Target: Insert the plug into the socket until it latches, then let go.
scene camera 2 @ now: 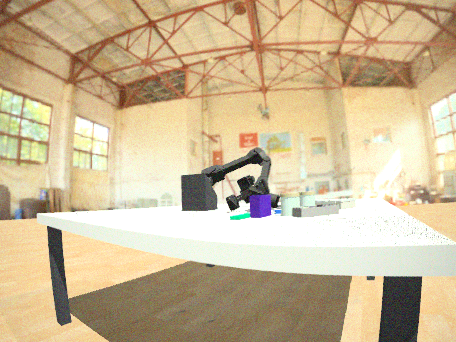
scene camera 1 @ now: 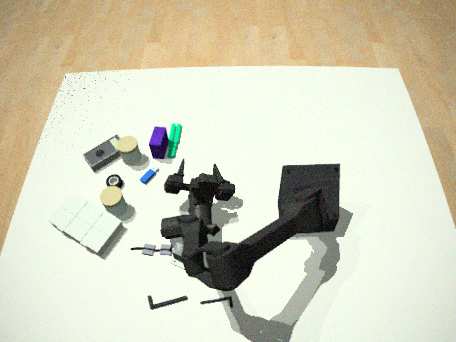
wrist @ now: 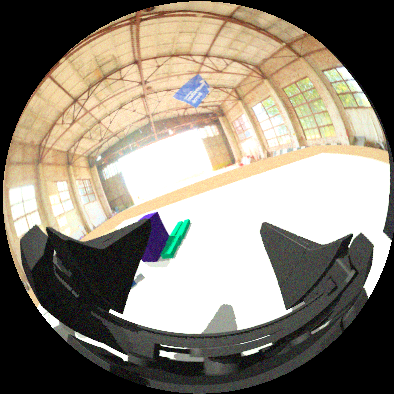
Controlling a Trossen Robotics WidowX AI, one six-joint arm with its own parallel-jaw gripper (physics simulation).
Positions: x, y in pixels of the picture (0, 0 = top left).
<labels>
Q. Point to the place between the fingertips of my gripper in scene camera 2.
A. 239, 194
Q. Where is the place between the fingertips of my gripper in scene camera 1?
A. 199, 161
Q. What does the purple block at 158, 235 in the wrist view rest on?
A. The table.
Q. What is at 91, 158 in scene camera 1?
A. A grey device.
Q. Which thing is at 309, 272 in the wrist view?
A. My gripper.
</labels>
